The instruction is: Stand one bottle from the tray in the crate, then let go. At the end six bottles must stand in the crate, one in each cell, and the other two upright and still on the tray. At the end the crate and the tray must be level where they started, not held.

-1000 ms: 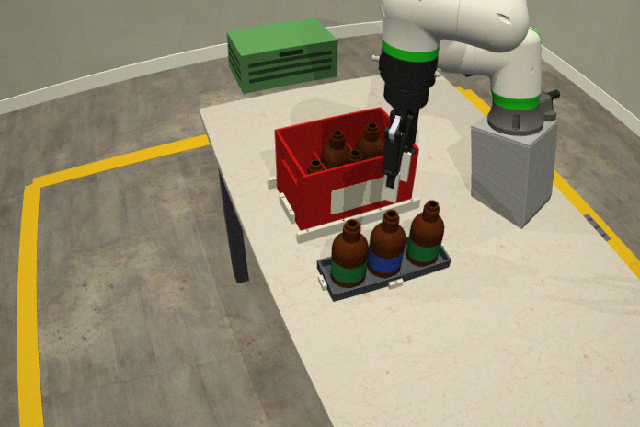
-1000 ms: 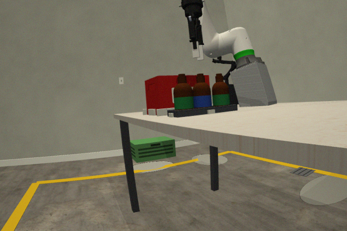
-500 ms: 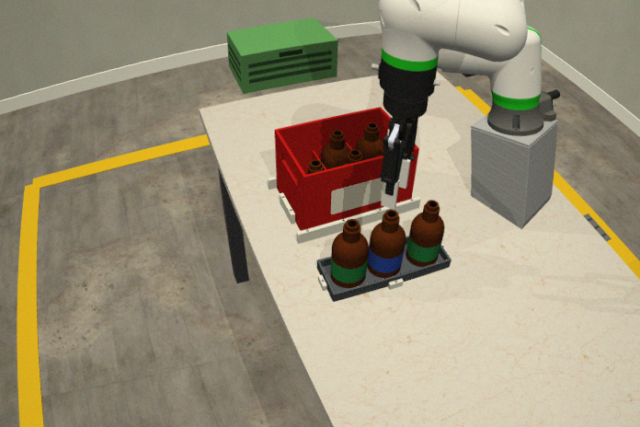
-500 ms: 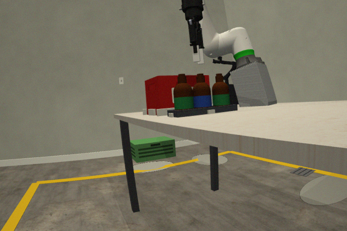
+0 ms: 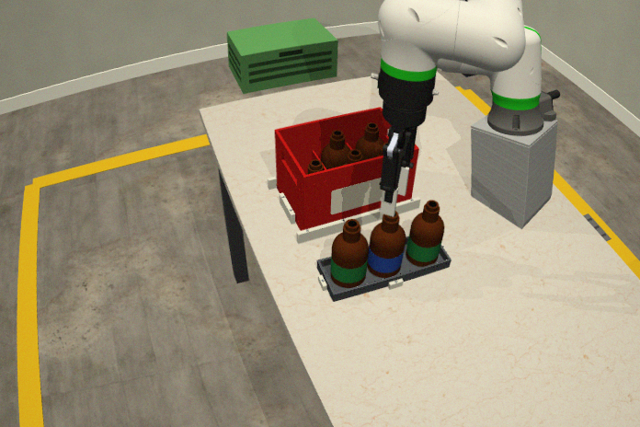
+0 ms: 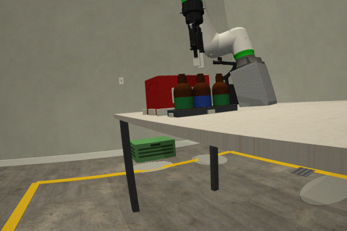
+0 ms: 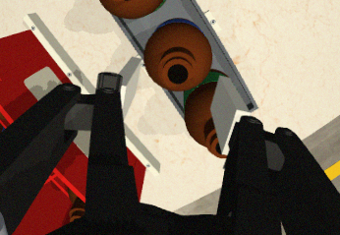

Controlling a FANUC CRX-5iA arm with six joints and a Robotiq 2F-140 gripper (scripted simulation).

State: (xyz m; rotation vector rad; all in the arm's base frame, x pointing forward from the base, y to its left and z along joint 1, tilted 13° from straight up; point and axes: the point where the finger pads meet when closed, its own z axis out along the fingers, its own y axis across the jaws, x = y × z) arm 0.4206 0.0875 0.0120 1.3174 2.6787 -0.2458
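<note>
The glass bottle lies 130 mm below my hand. Also, from my hand: grey tray 210 mm below; red crate 30 mm behind, 240 mm to the right, 130 mm below.
</note>
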